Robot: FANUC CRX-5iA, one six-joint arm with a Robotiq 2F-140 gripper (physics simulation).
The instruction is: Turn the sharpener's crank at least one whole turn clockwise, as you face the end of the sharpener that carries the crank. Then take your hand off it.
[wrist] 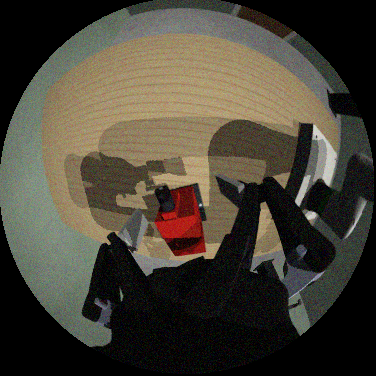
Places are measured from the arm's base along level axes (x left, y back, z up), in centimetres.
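Pixels of known places: gripper, fingertip midpoint: [179,200]; arm's base, link origin: [314,194].
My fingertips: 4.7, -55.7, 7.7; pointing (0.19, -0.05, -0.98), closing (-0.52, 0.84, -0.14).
Note:
For each thing: its middle in the pictures, then the offset to it from my fingertips, as dx, dy, dz. "pt": a spot on its surface instead. Level surfaces: height alone.
- red sharpener, surface spot: [186,222] pt +4.2, +1.9, +0.0
- crank, body centre: [164,198] +0.0, -2.3, -0.1
- dark plate with a small bright spot, surface spot: [200,202] pt +6.9, +6.2, -11.9
- wooden table top, surface height: dz -12.8
The red sharpener [186,222] stands on the wooden table top, a little below the middle of the wrist view. A black cylindrical knob of the crank [164,198] shows at its upper left. A dark plate with a small bright spot [200,202] is at its right side. My gripper [179,200] is wide open, with one grey fingertip left of the sharpener and the other to its upper right. Nothing is held between the fingers. Whether either finger touches the sharpener cannot be told; the crank's arm is hard to make out.
The wooden table top [175,75] extends beyond the sharpener, with shadows of the arm and gripper on it. At the right stand a white and black robot base [322,160] and dark arm parts. A grey-green floor [25,175] lies beyond the table's left edge.

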